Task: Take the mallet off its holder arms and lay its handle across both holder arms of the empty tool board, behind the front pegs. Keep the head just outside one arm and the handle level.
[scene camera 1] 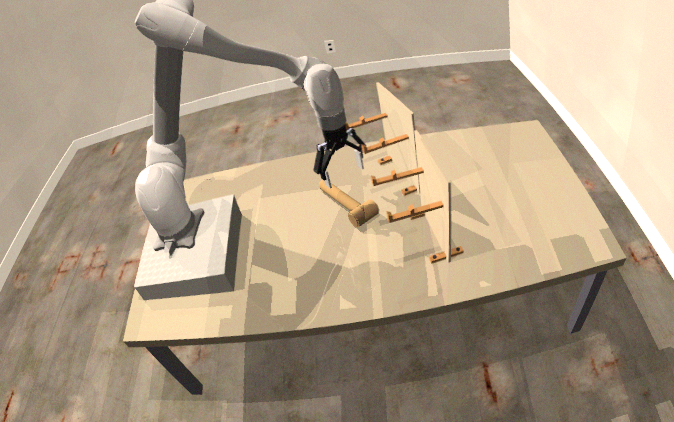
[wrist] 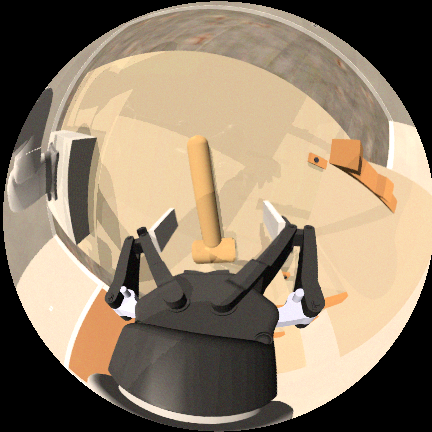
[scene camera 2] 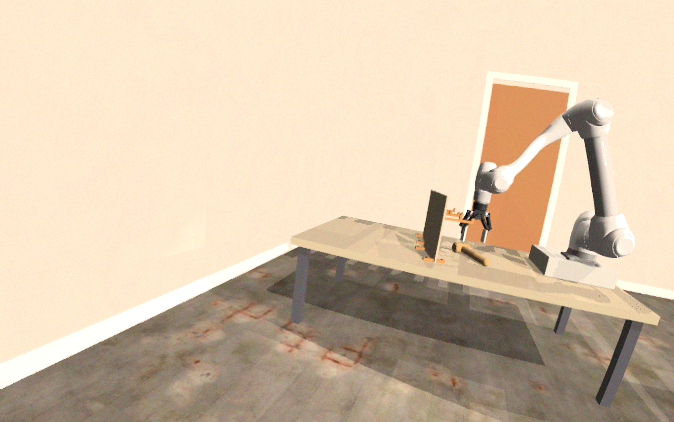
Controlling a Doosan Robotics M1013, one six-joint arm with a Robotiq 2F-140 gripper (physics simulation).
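Pixels of known places: gripper, fingertip midpoint: (scene camera 1: 344, 176) (wrist: 217, 213) (scene camera 2: 472, 241); arm's base, link origin: (scene camera 1: 179, 230) (wrist: 51, 169) (scene camera 2: 579, 260).
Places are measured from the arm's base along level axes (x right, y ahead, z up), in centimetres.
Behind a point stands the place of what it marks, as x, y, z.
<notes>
A wooden mallet (scene camera 1: 345, 198) {-14.0, 58.9, -4.6} (scene camera 2: 473, 254) {-19.3, 57.3, -5.8} (wrist: 204, 187) {-19.3, 55.9, -4.9} lies on the table, its head toward the tool boards and its handle toward the robot base. My gripper (scene camera 1: 344, 170) {-18.8, 59.4, 1.0} (scene camera 2: 473, 236) {-18.8, 59.4, 1.0} (wrist: 217, 213) {-18.8, 59.4, 1.0} is open and empty. It points down above the mallet, with the fingers spread to either side of it in the wrist view. Two upright boards, a rear one (scene camera 1: 398, 117) {-27.8, 80.0, 17.2} and a front one (scene camera 1: 432, 180) {2.5, 88.0, 13.6}, each carry two orange holder arms with pegs. The rear board's arms (scene camera 1: 372, 119) {-34.6, 70.6, 13.1} (scene camera 1: 387, 143) {-18.7, 75.4, 13.1} and the front board's arms (scene camera 1: 400, 176) {-3.1, 78.7, 11.5} (scene camera 1: 417, 211) {12.7, 82.7, 11.6} hold no tool. One gripper finger is close to a rear-board arm's tip in scene camera 1.
The robot stands on a white block (scene camera 1: 210, 260) {14.9, 17.3, 0.0} (scene camera 2: 546, 265) {-15.0, 19.4, -3.8} (wrist: 80, 185) {-1.0, 21.1, -5.3} at one end of the table (scene camera 1: 325, 327) {34.9, 54.7, -9.5} (scene camera 2: 330, 237) {-44.6, 131.0, -9.1}. Small orange feet (scene camera 1: 409, 190) {-18.9, 80.9, -7.9} (wrist: 317, 160) {-38.0, 71.9, -7.4} stand under the boards. The arms stick out toward the mallet side, above the table.
</notes>
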